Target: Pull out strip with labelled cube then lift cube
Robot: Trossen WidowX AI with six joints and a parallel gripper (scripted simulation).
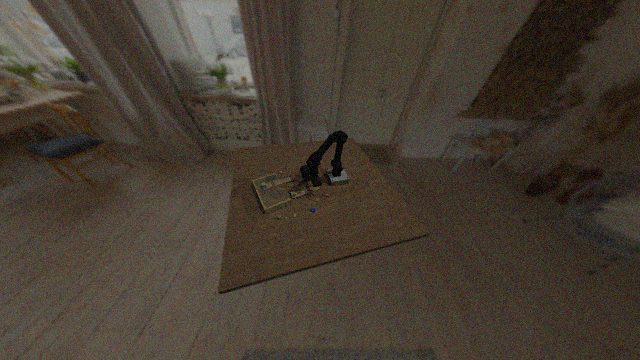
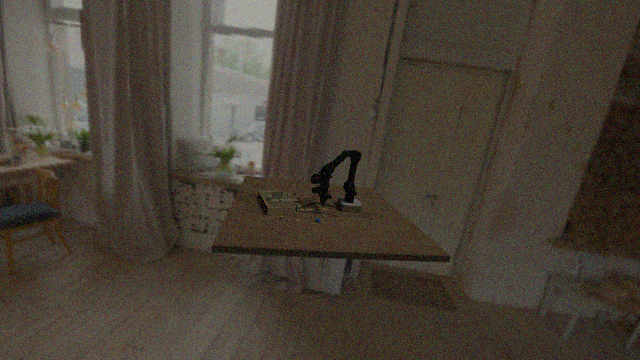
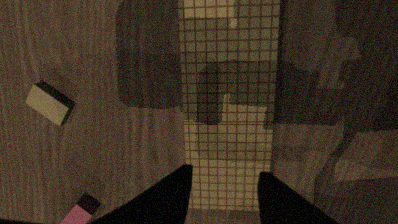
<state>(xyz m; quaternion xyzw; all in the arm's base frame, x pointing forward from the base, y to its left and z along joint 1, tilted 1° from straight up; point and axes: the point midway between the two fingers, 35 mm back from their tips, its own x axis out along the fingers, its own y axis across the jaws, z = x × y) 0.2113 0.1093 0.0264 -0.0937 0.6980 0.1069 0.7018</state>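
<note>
The pale gridded strip lies 60 mm ahead of my gripper tip, 20 mm to the left of it and 40 mm below it.
</note>
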